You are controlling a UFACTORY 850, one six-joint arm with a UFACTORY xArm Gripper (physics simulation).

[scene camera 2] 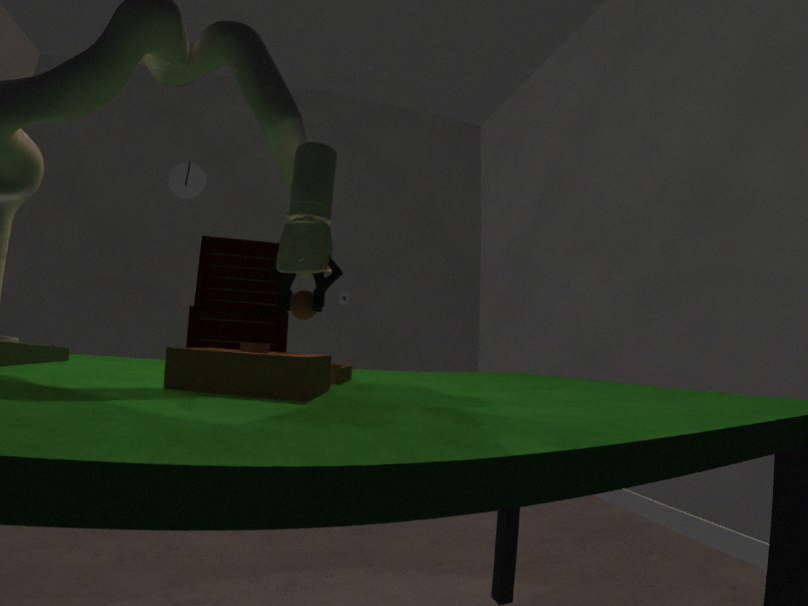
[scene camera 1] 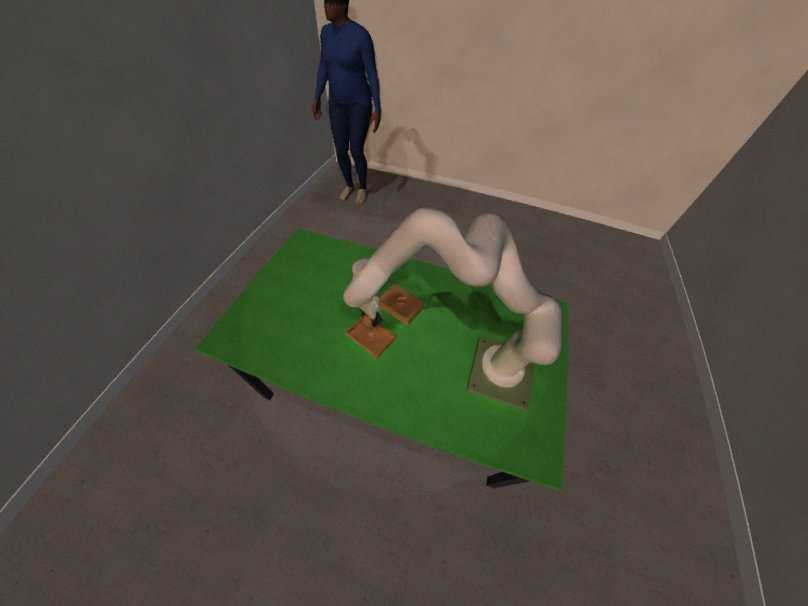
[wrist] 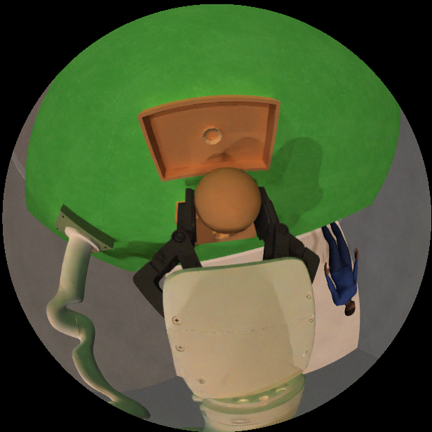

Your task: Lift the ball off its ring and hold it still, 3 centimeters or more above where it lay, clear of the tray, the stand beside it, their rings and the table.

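Observation:
An orange-brown ball (scene camera 1: 368, 321) (scene camera 2: 302, 305) (wrist: 228, 200) is between the two black fingers of my gripper (scene camera 2: 303, 301) (wrist: 224, 196), which is shut on it. In scene camera 2 the ball hangs well above the table and higher than the stand, with open space under it. The orange tray (scene camera 1: 377, 352) (scene camera 2: 341, 373) (wrist: 210, 101) lies on the table, and its ring (scene camera 1: 370, 335) (wrist: 212, 136) shows bare on the tray floor. The stand (scene camera 1: 409, 317) (scene camera 2: 248, 373) (wrist: 205, 235) is a thicker block beside the tray, with its own ring (scene camera 1: 401, 300) (scene camera 2: 254, 347) on top.
The green table (scene camera 1: 417, 391) (scene camera 2: 424, 430) (wrist: 215, 55) carries the tray, the stand and the arm's base plate (scene camera 1: 499, 392) (wrist: 85, 227). A person in blue (scene camera 1: 349, 71) (wrist: 342, 280) stands on the floor beyond the table. A dark red cabinet (scene camera 2: 238, 287) stands behind the table in scene camera 2.

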